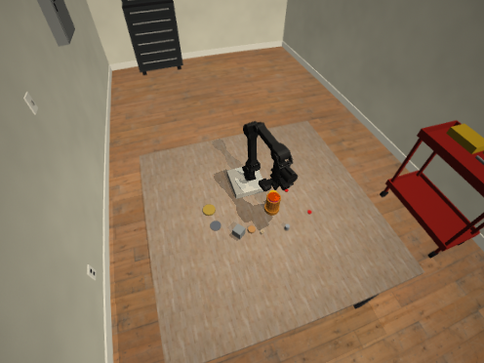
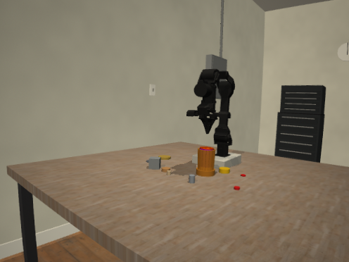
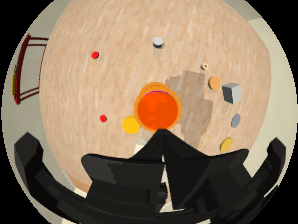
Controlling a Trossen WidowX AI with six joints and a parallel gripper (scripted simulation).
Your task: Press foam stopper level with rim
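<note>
Right now my hand is 11 cm above the orange foam stopper. Round my hand: small tan disc 10 cm ahead, 15 cm to the right, 21 cm below; yellow disc 9 cm behind, 4 cm to the left, 21 cm below; small grey cylinder 14 cm ahead, 4 cm to the left, 20 cm below.
</note>
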